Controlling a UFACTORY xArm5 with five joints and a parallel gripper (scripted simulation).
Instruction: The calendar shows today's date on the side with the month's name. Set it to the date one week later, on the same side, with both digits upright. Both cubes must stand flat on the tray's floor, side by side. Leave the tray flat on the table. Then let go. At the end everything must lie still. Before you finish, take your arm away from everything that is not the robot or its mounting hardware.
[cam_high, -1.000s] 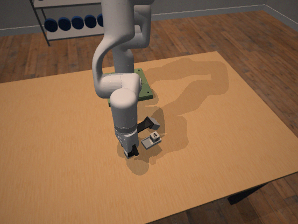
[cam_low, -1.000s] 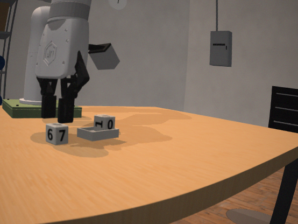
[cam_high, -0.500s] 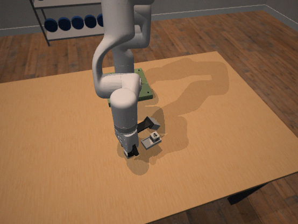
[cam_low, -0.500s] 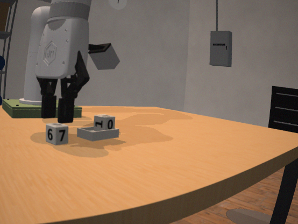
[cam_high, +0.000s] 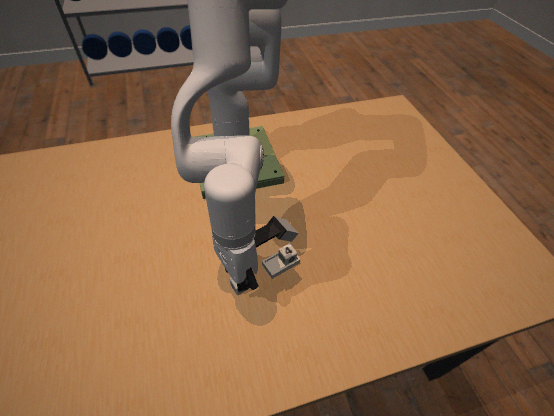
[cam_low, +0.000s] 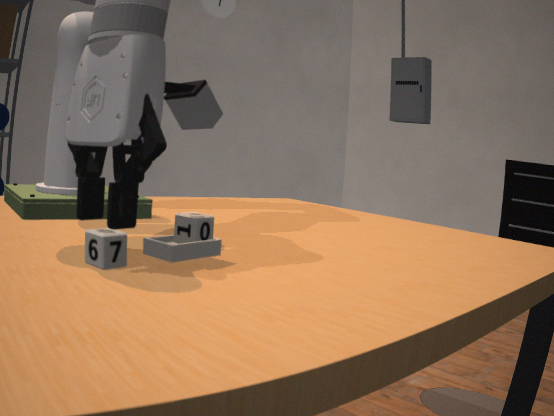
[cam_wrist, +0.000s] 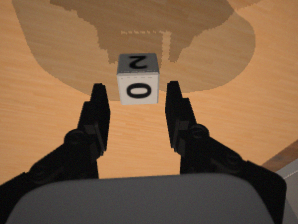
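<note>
Right now my hand is 40 mm above the digit cube. The rest, counted from my hand: tray: 110 mm to the left, 50 mm below, 30 mm behind.
</note>
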